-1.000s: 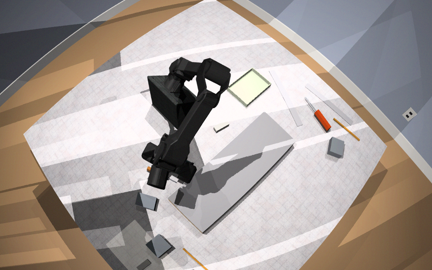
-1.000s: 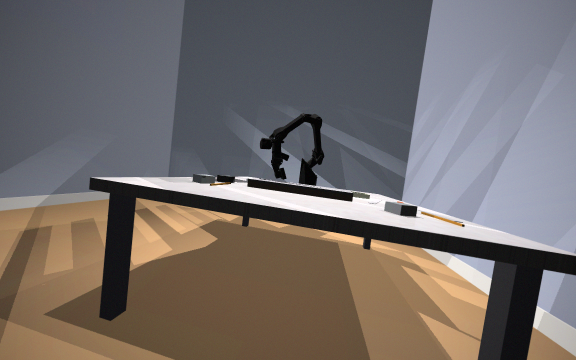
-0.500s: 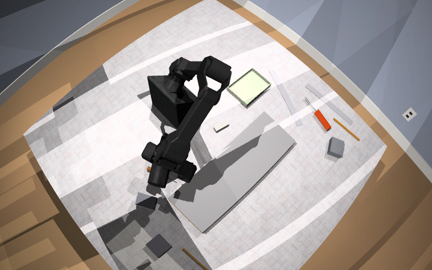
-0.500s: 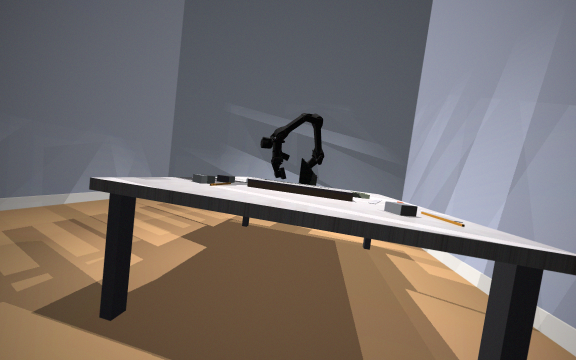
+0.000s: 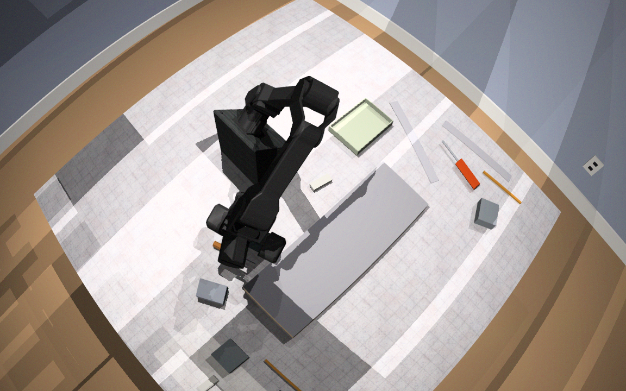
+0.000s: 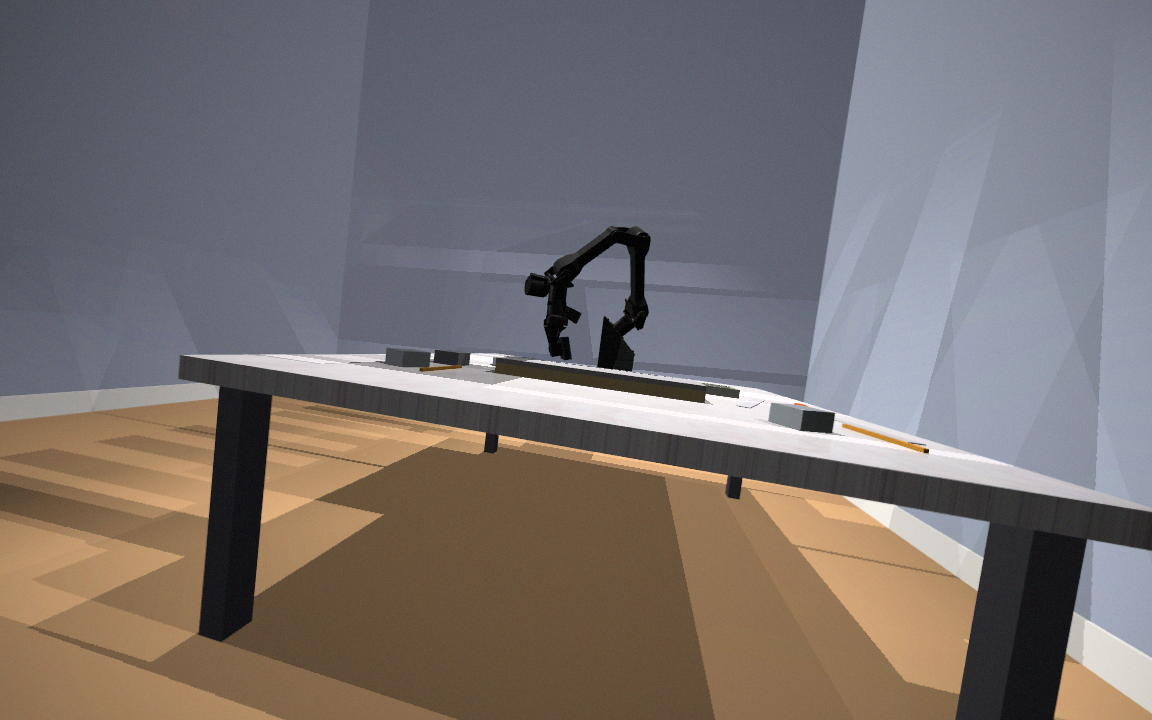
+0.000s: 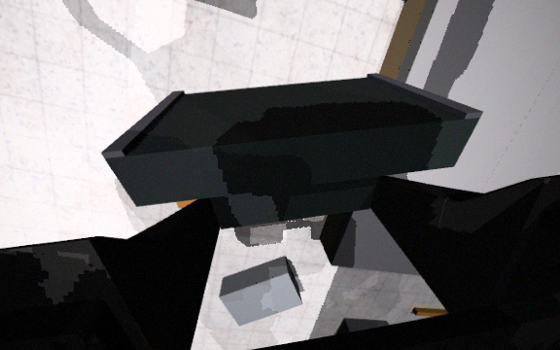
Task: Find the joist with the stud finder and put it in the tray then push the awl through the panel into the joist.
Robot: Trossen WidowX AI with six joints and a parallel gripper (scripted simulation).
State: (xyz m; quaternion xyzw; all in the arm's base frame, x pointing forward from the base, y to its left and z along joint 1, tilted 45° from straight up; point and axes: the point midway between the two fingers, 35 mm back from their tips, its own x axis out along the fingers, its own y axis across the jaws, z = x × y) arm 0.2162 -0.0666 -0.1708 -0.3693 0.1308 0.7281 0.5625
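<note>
My gripper tip is 20 mm past the stud finder. Round my gripper tip: pale green tray: 100 mm behind, 490 mm to the left, 60 mm below; then awl: 10 mm behind, 30 mm to the right, 70 mm below.
</note>
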